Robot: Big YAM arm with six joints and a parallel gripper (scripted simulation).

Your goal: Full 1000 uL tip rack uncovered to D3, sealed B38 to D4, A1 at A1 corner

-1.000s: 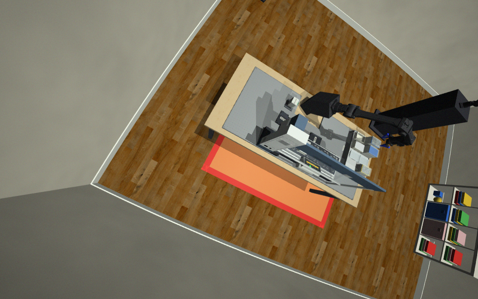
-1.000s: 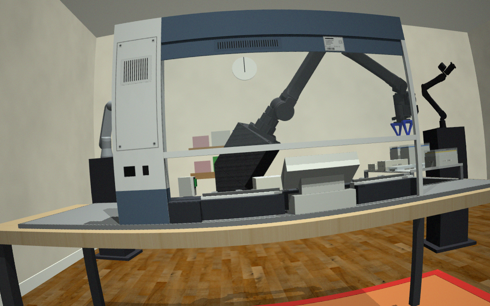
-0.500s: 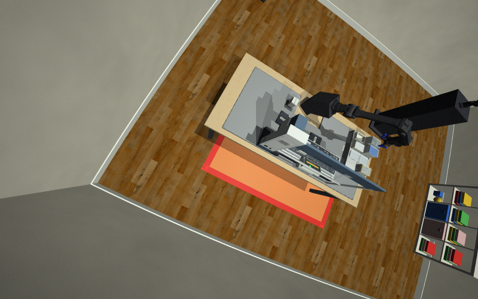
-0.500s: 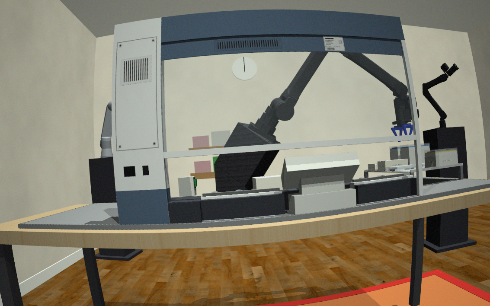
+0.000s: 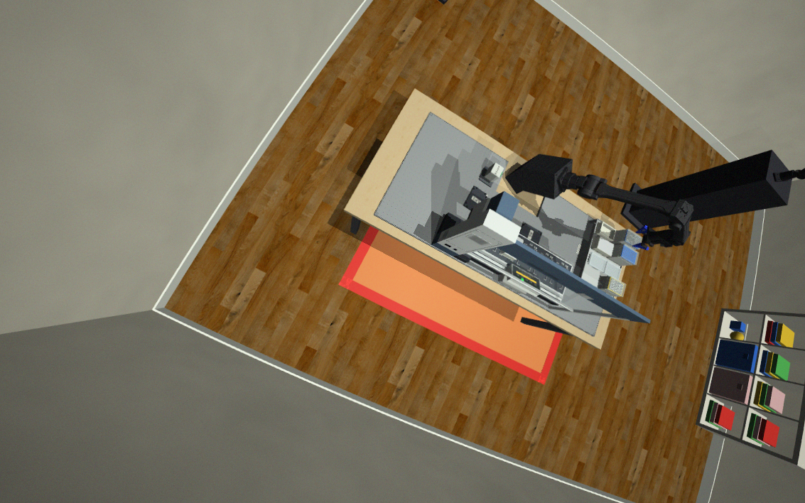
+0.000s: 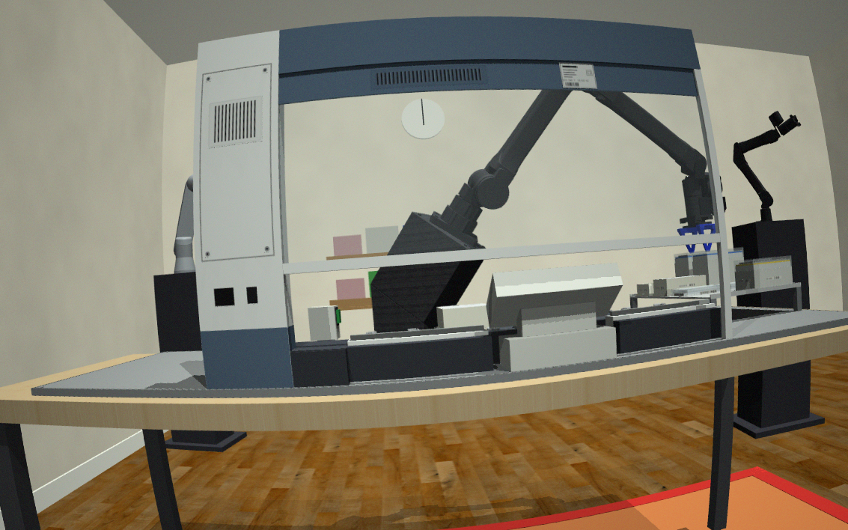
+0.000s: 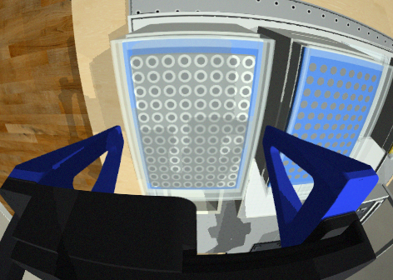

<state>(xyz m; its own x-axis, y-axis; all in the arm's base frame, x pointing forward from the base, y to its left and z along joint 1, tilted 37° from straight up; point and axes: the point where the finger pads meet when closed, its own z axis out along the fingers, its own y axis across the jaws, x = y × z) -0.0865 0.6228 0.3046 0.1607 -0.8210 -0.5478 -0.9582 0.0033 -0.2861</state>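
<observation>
The blue tip rack lies 40 mm below my hand, 10 mm to the right of it and 10 mm ahead of it. The rest, counted from my hand: shelf label: 200 mm to the right, 200 mm ahead, 170 mm below; pale reservoir: 140 mm to the right, 100 mm below, 20 mm ahead; shelf: 170 mm ahead, 110 mm below, 40 mm to the right.
</observation>
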